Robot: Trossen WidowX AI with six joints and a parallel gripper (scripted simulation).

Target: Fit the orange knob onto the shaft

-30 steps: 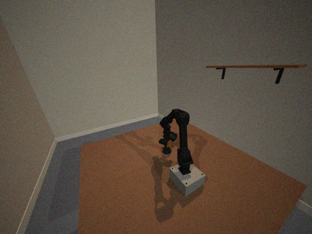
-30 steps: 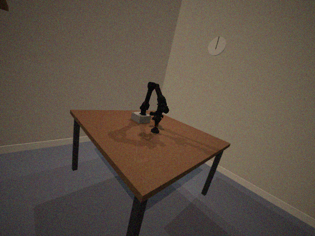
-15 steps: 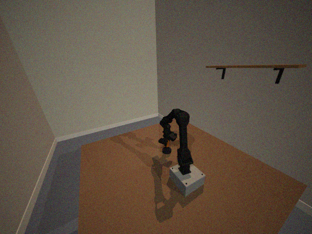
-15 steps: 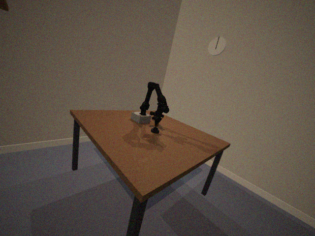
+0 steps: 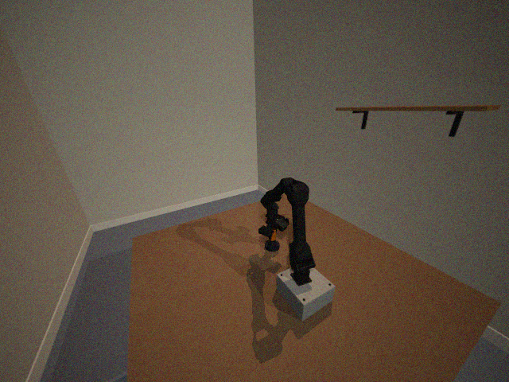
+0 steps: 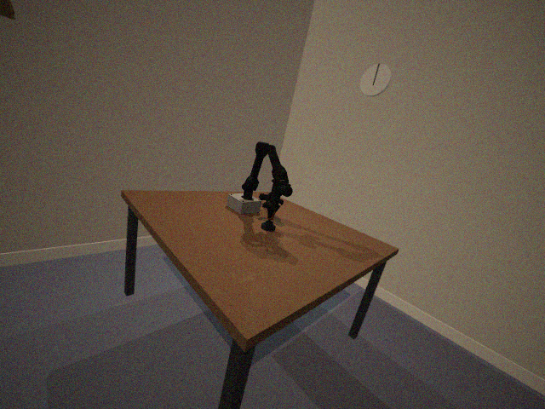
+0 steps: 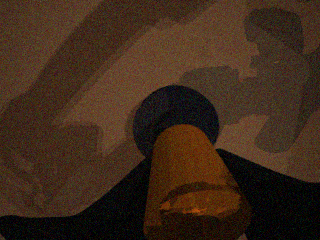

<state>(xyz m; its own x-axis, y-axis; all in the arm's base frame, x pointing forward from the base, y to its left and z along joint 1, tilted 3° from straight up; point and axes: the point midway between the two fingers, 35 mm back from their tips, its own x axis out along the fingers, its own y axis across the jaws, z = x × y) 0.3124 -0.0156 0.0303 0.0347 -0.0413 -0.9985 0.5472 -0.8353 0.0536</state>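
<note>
The orange knob is 20 mm above my gripper tip. The rest, counted from my gripper tip: round pedestal: 40 mm below.
</note>
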